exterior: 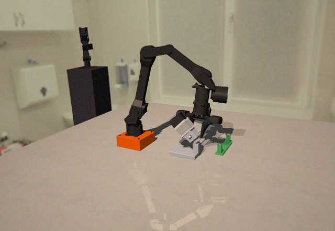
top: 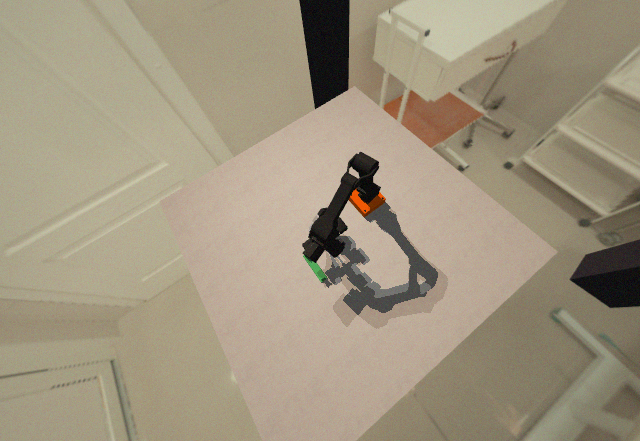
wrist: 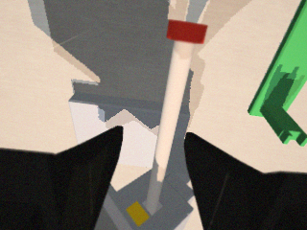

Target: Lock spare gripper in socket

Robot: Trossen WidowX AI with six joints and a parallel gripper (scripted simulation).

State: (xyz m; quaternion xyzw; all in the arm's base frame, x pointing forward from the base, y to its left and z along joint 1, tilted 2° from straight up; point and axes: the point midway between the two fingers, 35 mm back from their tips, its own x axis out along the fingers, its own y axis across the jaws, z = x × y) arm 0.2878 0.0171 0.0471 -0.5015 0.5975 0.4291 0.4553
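Now: the grey mount 1 cm behind my gripper tip and 5 cm to the right of it. Round my gripper tip: spare gripper 4 cm behind, 5 cm to the right, 6 cm above; green stand 11 cm ahead, 5 cm to the left, 3 cm below.
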